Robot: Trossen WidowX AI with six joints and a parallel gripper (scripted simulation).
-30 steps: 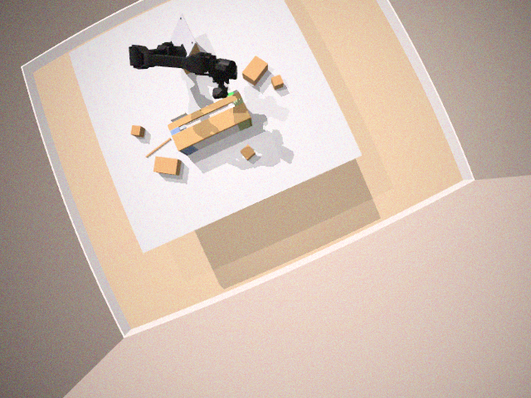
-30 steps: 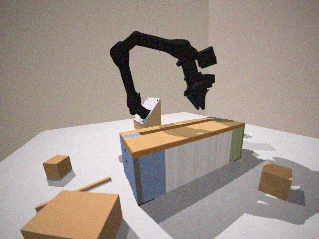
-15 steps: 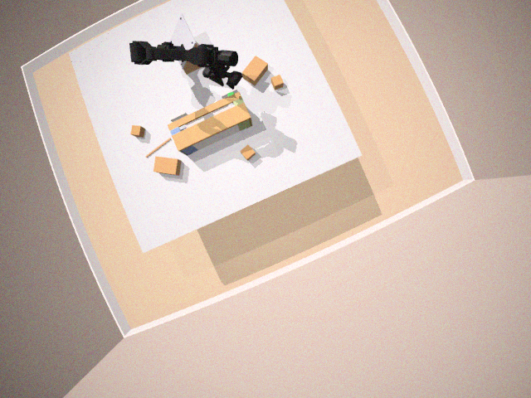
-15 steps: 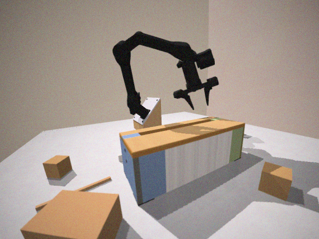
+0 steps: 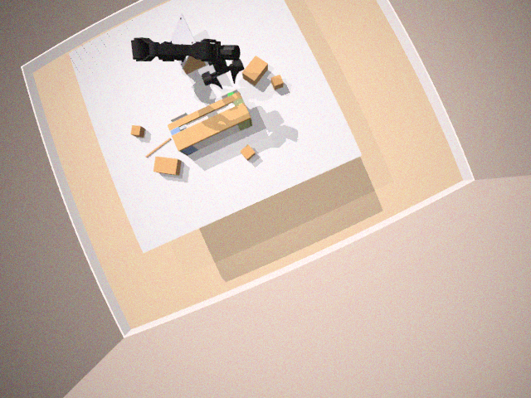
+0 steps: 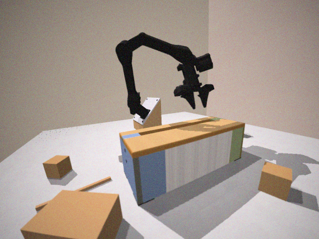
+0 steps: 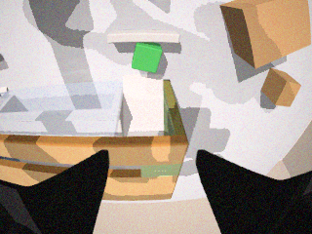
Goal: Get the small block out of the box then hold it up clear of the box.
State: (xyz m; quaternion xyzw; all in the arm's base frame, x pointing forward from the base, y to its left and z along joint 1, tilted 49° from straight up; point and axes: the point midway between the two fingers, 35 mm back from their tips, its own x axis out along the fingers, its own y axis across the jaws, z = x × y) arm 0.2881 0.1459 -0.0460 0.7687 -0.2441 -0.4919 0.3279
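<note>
Now: the green block 15 cm below my gripper tip and 1 cm behind it. Round my gripper tip: long box (16 cm to the right, 10 cm below, 6 cm ahead); thin stick (47 cm to the right, 16 cm below, 5 cm ahead); small carton (30 cm ahead, 14 cm below, 5 cm to the right).
</note>
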